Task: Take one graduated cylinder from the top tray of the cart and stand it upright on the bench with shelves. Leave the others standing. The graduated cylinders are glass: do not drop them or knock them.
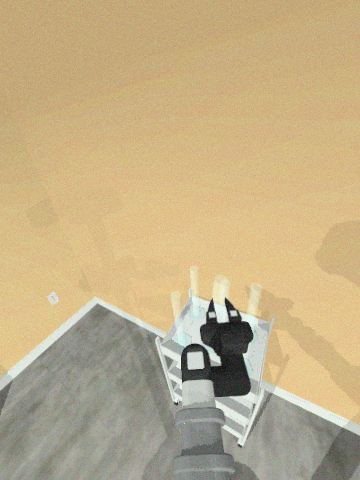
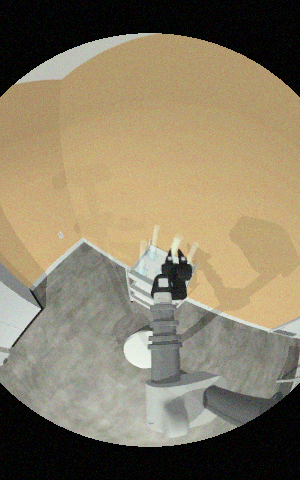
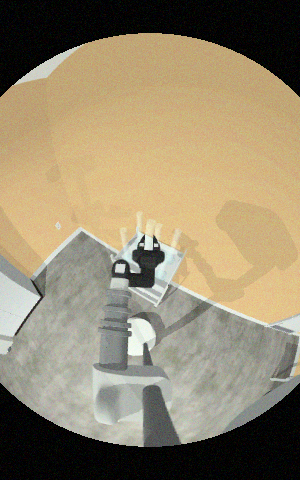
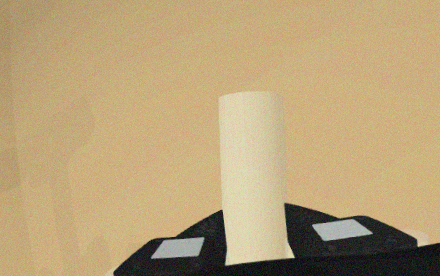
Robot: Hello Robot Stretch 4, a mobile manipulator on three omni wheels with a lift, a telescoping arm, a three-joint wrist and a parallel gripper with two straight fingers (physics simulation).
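Where they show: gripper, fingertip midpoint: [image 1: 218,299] [image 2: 173,249] [image 3: 148,235] [image 4: 255,225]; robot's base, origin of the base link: [image 2: 144,348] [image 3: 135,335].
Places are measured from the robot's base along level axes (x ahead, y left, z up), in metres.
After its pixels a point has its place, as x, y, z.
My gripper [image 1: 220,302] @[0.507, -0.091, 1.048] [image 2: 175,253] @[0.507, -0.091, 1.048] [image 3: 149,239] @[0.507, -0.091, 1.048] [image 4: 255,225] @[0.507, -0.091, 1.048] is shut on a clear graduated cylinder [image 1: 220,286] @[0.494, -0.093, 1.121] [image 2: 176,244] @[0.494, -0.092, 1.097] [image 3: 149,226] @[0.494, -0.092, 1.122] [image 4: 253,150] @[0.493, -0.095, 1.097]. The cylinder stands upright between the fingers; its lower part is hidden by the gripper. The gripper is above the top tray of the white cart [image 1: 172,347] @[0.588, 0.110, 0.635] [image 2: 142,278] @[0.553, 0.047, 0.635]. Other cylinders stand on that tray: one at the back left [image 1: 194,280] @[0.750, -0.025, 0.912] [image 2: 156,234] @[0.750, -0.032, 0.914] [image 3: 139,220] @[0.750, -0.030, 0.918], one at the left [image 1: 176,306] @[0.591, 0.060, 0.929] [image 3: 123,235] @[0.591, 0.055, 0.940] and one at the right [image 1: 255,300] @[0.602, -0.264, 0.914] [image 3: 176,237] @[0.603, -0.266, 0.928]. I cannot make out the bench with shelves for certain.
The orange wall stands behind the cart, with a small white plate [image 1: 53,298] @[1.223, 1.231, 0.373] on it. A white cabinet [image 2: 12,312] @[0.002, 1.429, 0.413] [image 3: 15,305] @[-0.039, 1.452, 0.350] stands at the left edge. A white round shape [image 2: 137,349] @[-0.004, 0.070, 0.187] [image 3: 142,336] @[0.004, -0.077, 0.187] shows beside the arm. Parts of pale furniture show at the right edge.
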